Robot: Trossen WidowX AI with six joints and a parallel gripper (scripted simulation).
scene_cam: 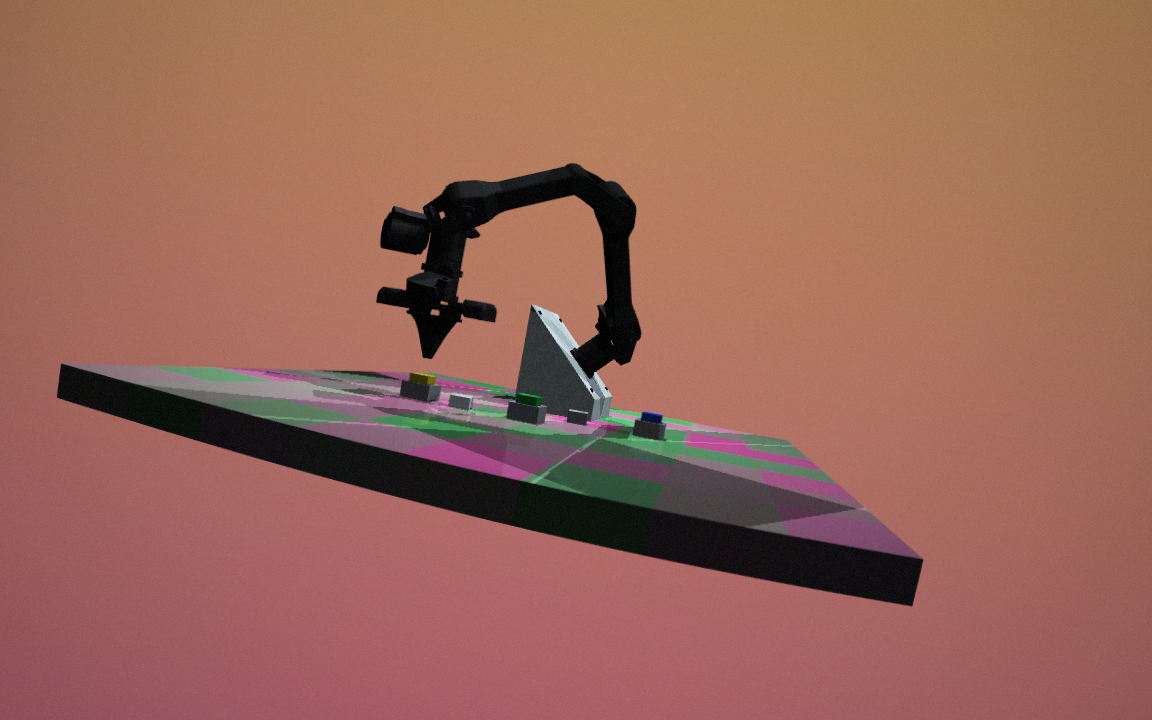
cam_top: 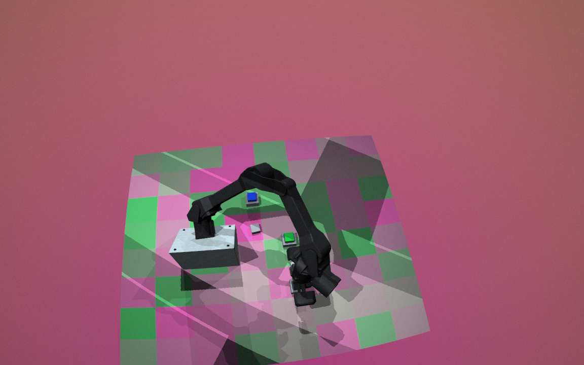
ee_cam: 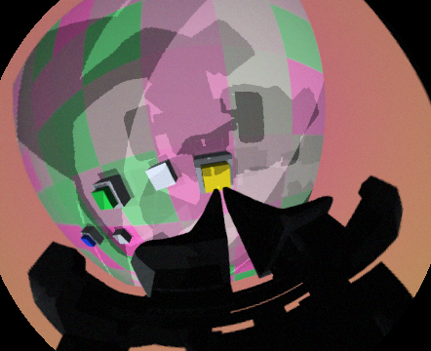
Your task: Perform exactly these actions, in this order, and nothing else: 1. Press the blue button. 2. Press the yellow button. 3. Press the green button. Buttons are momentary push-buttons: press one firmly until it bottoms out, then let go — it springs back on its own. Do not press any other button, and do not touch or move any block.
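Now: gripper tip 30 mm above the yellow button. Round my gripper tip: green button 20 mm ahead, 170 mm to the left, 30 mm below; grey block 90 mm behind, 240 mm to the left, 60 mm below; blue button 80 mm behind, 360 mm to the left, 30 mm below.
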